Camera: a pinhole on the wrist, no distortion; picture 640 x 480 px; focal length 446.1 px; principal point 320.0 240.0 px. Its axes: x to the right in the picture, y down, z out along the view. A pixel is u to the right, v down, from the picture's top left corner.
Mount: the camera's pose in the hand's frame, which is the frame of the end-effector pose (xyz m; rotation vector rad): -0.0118 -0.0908 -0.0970 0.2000 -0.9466 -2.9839
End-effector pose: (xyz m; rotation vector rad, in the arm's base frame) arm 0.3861 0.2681 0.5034 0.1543 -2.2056 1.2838
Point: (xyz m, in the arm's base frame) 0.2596 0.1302 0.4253
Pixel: 187 336
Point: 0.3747 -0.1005 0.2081
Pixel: 436 415
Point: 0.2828 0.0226 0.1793
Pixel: 364 299
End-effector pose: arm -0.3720 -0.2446 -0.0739 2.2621 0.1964 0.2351
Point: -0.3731 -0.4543 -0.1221
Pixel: 317 252
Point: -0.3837 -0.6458 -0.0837
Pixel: 342 200
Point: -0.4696 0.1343 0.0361
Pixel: behind the camera
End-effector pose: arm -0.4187 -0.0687 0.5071 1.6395 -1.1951 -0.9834
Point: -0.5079 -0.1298 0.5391
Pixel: 175 189
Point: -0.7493 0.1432 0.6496
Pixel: 547 201
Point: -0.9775 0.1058 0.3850
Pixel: 463 447
